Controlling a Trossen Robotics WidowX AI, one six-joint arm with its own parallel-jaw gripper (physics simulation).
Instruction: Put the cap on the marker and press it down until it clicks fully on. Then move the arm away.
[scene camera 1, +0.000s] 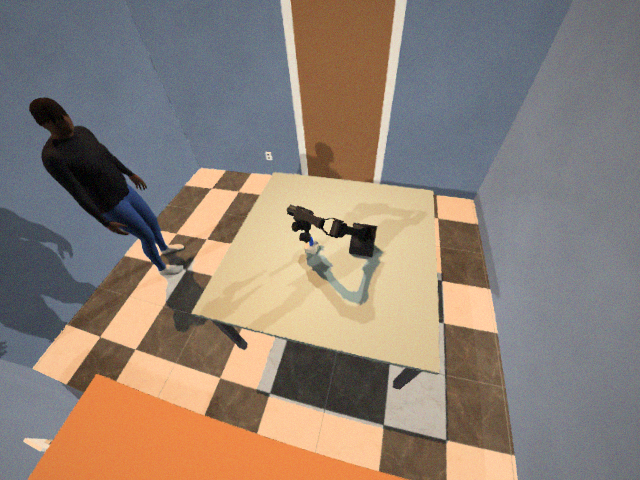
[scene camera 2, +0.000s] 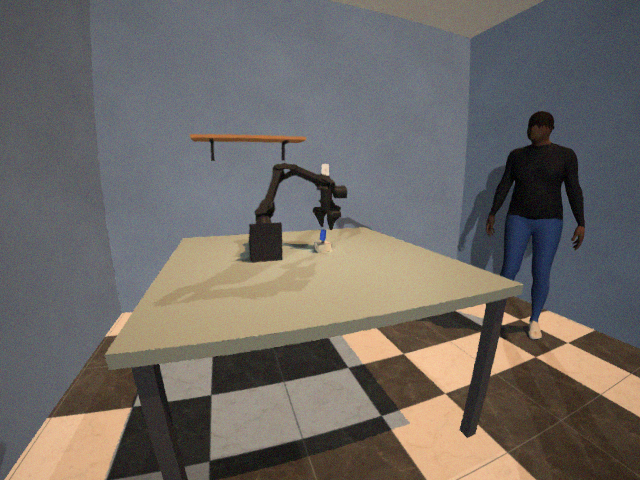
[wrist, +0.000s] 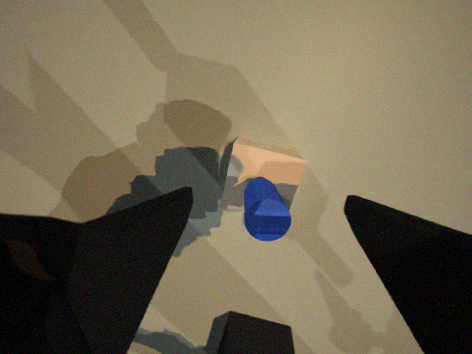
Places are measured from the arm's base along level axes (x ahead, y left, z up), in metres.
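Where they show: gripper, fingertip midpoint: (scene camera 2: 326, 228) (wrist: 267, 198); arm's base, origin of the base link: (scene camera 1: 364, 232) (scene camera 2: 263, 229).
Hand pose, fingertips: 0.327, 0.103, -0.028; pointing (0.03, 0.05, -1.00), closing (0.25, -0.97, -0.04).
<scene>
Each offset is from my fingertips to the top centre of the thing, as dx, dy, dz. Level surfaces: height alone.
A blue cylinder, the capped end of the marker by its look {-0.020, -0.006, -0.005} (scene camera 1: 311, 241) (scene camera 2: 323, 236) (wrist: 267, 215), stands up from a small pale block {-0.021, -0.004, -0.074} (scene camera 2: 323, 248) (wrist: 272, 156) on the table. It looks upright or slightly tilted. I cannot tell where cap and marker body meet, or whether the cap is fully on. My gripper (scene camera 2: 326, 227) (wrist: 267, 198) points down, with its fingers wide open and nothing between them. In the second scene view the fingertips are a little above the blue top. In the wrist view the blue top shows between and beyond the fingertips.
The arm's black base (scene camera 1: 363, 240) (scene camera 2: 265, 241) stands on the pale table {dz -0.112} (scene camera 1: 403, 310) (scene camera 2: 320, 310), beside the block. A person (scene camera 1: 85, 170) (scene camera 2: 537, 180) stands beyond the table's edge. An orange shelf (scene camera 1: 180, 439) (scene camera 2: 248, 138) is on the wall.
</scene>
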